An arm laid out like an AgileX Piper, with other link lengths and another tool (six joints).
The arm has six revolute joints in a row. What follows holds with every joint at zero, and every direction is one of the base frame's.
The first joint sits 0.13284 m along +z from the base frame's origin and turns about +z.
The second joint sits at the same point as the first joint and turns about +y.
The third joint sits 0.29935 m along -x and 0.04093 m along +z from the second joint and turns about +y.
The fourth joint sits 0.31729 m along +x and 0.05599 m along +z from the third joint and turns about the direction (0.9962, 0, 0.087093).
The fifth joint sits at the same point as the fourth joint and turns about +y.
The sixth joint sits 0.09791 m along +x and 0.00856 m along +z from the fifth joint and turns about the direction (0.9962, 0, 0.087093).
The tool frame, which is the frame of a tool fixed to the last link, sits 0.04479 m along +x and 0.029 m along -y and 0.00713 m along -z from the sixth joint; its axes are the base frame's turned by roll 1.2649, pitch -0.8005 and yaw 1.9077 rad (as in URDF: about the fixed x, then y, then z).
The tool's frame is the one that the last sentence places.
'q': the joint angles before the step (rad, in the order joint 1, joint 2, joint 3, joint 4, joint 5, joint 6). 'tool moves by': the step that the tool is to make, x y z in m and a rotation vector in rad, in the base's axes. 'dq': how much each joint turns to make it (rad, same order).
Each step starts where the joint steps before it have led.
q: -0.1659, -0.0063, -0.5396, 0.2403, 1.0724, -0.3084
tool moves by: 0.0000, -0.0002, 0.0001, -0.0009, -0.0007, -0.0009
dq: 0.0005, -0.0001, 0.0000, -0.0017, -0.0009, 0.0006
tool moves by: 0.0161, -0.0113, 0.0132, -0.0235, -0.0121, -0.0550
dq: -0.0012, 0.0876, -0.0271, -0.0574, -0.0814, 0.0183
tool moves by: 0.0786, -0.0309, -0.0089, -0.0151, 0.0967, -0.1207
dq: 0.0005, 0.3501, -0.0143, -0.1383, -0.2523, 0.0940
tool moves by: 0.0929, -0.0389, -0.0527, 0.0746, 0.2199, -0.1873
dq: -0.0323, 0.5005, -0.0958, -0.1881, -0.1673, 0.2710
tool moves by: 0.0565, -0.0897, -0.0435, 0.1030, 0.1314, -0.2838
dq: -0.2172, 0.4235, -0.2213, -0.0165, -0.0382, 0.1062
